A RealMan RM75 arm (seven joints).
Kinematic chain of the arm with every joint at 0, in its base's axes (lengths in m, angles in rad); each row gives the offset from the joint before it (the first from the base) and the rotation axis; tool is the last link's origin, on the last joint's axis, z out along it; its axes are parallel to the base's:
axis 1: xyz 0 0 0.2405 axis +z
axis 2: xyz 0 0 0 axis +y
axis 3: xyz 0 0 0.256 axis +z
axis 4: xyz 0 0 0 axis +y
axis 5: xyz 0 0 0.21 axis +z
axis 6: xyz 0 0 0 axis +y
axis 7: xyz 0 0 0.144 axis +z
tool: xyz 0 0 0
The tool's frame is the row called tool.
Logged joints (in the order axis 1, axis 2, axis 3, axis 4, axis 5, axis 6, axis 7), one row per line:
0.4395, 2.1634, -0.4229, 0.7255, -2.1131, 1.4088, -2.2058
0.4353, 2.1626, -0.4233, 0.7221, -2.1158, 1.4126, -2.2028
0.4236, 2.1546, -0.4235, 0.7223, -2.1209, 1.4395, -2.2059
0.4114, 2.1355, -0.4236, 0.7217, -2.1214, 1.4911, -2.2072
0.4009, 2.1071, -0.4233, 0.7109, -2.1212, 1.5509, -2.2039
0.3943, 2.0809, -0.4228, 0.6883, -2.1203, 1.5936, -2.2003
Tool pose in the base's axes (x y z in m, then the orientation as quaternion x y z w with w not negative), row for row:
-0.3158, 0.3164, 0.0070, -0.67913, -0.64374, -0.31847, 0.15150
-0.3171, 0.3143, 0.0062, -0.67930, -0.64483, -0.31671, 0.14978
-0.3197, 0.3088, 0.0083, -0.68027, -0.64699, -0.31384, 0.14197
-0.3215, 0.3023, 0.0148, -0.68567, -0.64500, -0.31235, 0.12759
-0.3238, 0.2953, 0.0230, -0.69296, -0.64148, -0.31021, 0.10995
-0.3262, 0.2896, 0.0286, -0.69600, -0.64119, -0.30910, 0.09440
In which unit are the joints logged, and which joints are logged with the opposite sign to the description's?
The joints are logged in radians. Opposite sign: axis 1, axis 2, axis 3, axis 5.
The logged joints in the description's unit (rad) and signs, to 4 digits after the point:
-0.4395, -2.1634, 0.4229, 0.7255, 2.1131, 1.4088, -2.2058
-0.4353, -2.1626, 0.4233, 0.7221, 2.1158, 1.4126, -2.2028
-0.4236, -2.1546, 0.4235, 0.7223, 2.1209, 1.4395, -2.2059
-0.4114, -2.1355, 0.4236, 0.7217, 2.1214, 1.4911, -2.2072
-0.4009, -2.1071, 0.4233, 0.7109, 2.1212, 1.5509, -2.2039
-0.3943, -2.0809, 0.4228, 0.6883, 2.1203, 1.5936, -2.2003

